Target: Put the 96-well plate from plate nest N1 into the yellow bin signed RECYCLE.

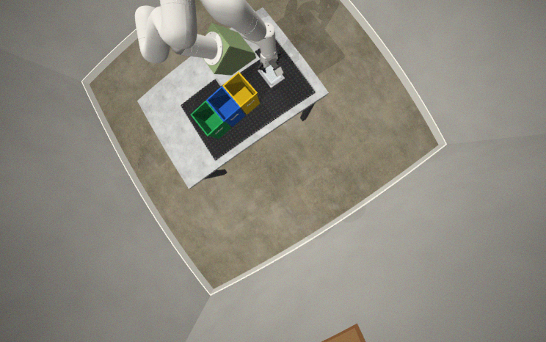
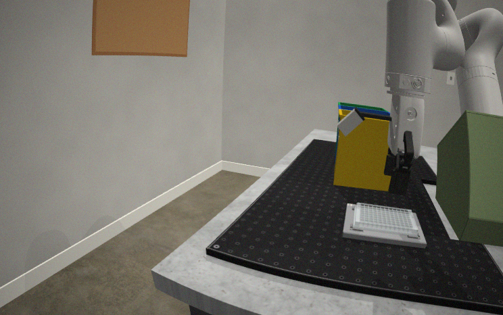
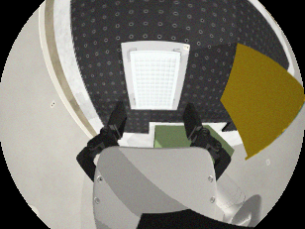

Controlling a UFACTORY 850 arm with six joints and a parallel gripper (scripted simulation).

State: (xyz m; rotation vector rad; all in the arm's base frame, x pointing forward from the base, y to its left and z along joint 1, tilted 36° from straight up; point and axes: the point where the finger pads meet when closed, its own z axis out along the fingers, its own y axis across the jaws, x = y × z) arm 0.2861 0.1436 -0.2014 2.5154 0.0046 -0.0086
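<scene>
My gripper is now 8 cm above the 96-well plate. Also, from my hand: blue bin 38 cm to the right, 5 cm ahead, 1 cm below; then grey plate nest 10 cm below; then yellow bin 25 cm to the right, 4 cm ahead, 1 cm below.
</scene>
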